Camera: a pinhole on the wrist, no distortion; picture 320 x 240 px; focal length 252.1 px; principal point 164.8 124.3 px. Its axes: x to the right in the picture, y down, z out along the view. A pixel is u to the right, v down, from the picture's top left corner.
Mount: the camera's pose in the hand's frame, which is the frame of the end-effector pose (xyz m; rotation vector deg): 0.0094 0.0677 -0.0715 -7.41 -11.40 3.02
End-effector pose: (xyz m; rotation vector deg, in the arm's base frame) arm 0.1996 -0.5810 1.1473 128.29 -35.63 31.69
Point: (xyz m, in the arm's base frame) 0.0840 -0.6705 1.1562
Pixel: 75.2 215.9
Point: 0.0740 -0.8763 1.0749
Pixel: 165.4 204.4
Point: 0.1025 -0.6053 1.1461
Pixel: outside the picture
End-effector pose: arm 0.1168 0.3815 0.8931 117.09 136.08 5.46
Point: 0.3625 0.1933 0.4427
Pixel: 106.5 151.9
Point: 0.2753 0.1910 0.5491
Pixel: 84.2 122.5
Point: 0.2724 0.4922 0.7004
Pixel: 286.4 174.0
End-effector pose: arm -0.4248 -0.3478 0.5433 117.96 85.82 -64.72
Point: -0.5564 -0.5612 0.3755
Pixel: 190.8 34.8
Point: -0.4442 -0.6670 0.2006
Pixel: 243.3 134.9
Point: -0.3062 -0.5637 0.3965
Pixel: 203.7 224.8
